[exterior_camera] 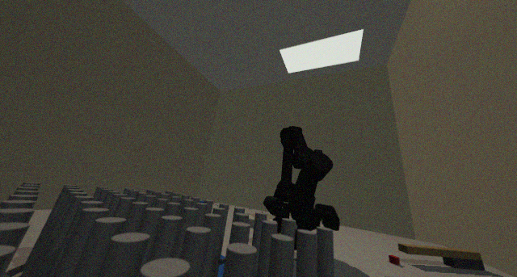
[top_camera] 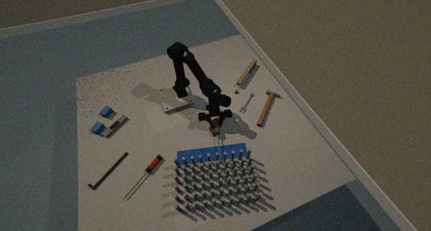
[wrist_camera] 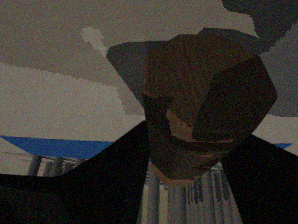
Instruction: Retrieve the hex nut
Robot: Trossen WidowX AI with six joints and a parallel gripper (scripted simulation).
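My gripper tip is now 12 cm short of the blue taped strip, 8 cm to the left of it and 3 cm above it. From my gripper tip the other things lie so: red cube 21 cm behind, 24 cm to the left, 2 cm below; hook tool 9 cm ahead, 3 cm to the right; wrench 11 cm behind, 27 cm to the left, 3 cm below.
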